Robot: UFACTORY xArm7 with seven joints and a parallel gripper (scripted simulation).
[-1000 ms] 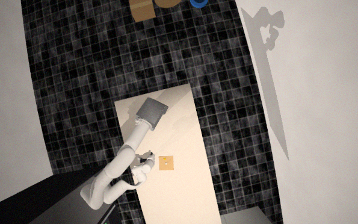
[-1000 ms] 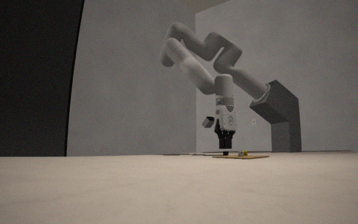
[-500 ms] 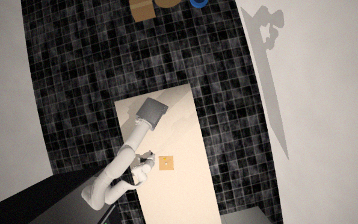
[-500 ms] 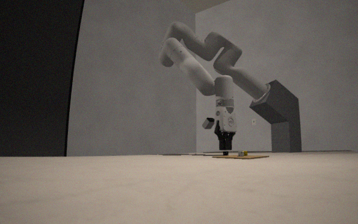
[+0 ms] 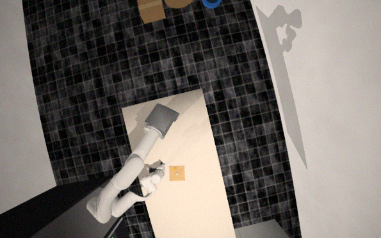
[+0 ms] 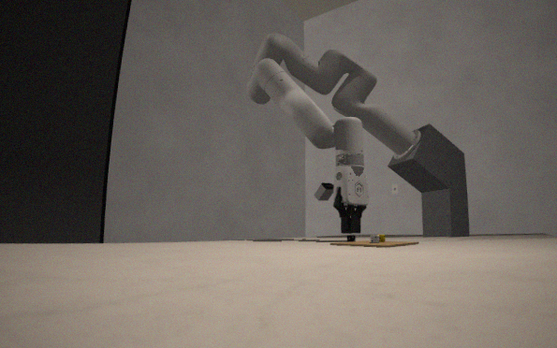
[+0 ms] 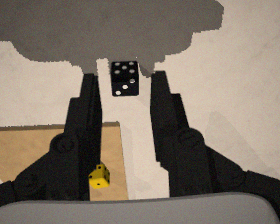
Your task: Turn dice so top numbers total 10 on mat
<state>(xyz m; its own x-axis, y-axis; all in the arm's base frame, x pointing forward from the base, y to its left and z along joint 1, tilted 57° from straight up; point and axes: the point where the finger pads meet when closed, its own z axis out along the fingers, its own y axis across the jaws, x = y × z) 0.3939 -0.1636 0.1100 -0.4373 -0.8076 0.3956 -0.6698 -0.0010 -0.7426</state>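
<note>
Now: hand 3 cm above the black die. Also, from my hand: pale die 13 cm ahead, 6 cm to the left, 3 cm below; tan mat 13 cm ahead, 6 cm to the left, 4 cm below; yellow die 8 cm ahead, 7 cm to the left, 3 cm below.
</note>
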